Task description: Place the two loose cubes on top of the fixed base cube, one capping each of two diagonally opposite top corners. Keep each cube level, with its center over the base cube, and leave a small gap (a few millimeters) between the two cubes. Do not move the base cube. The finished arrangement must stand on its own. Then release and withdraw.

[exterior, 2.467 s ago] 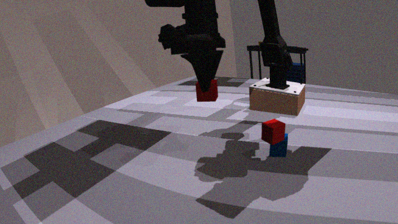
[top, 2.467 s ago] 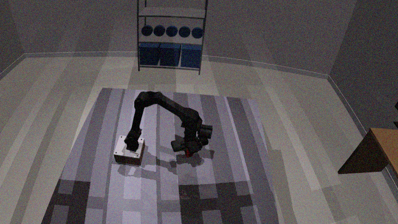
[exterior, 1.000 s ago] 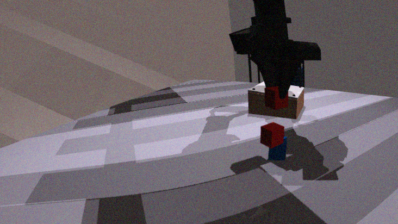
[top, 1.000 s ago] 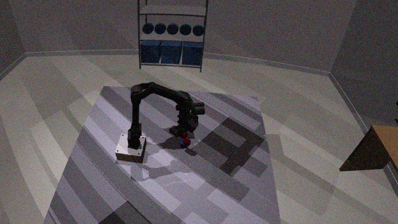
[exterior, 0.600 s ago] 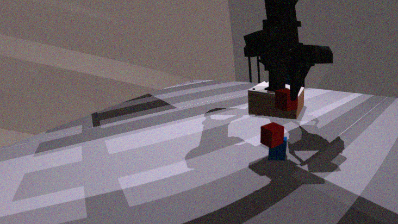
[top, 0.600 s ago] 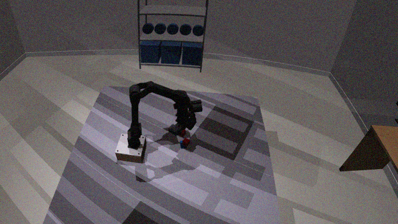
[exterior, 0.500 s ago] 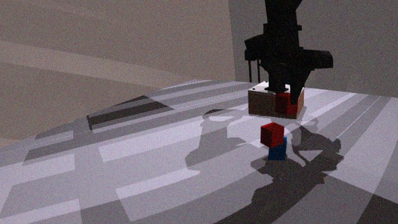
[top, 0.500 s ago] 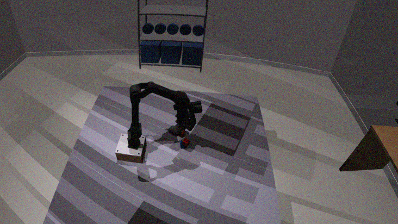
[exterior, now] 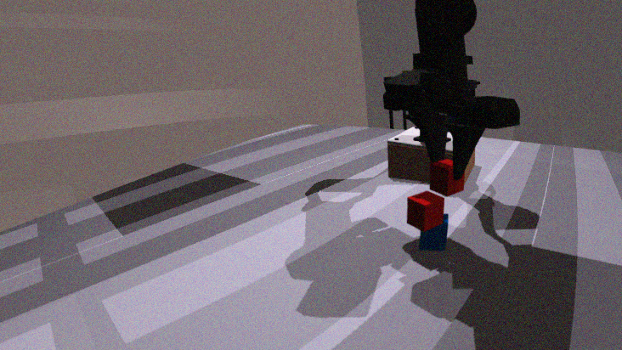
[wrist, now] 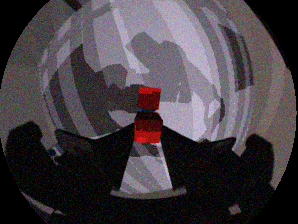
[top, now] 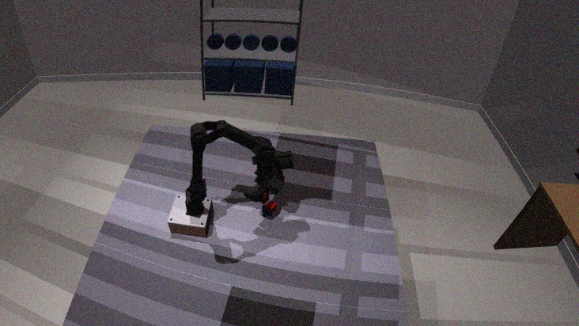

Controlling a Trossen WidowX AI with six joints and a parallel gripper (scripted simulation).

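The blue base cube lies 2 cm ahead of my gripper tip, 1 cm to the right of it and 7 cm below it. Also, from my gripper tip: red cube (right at my gripper tip).
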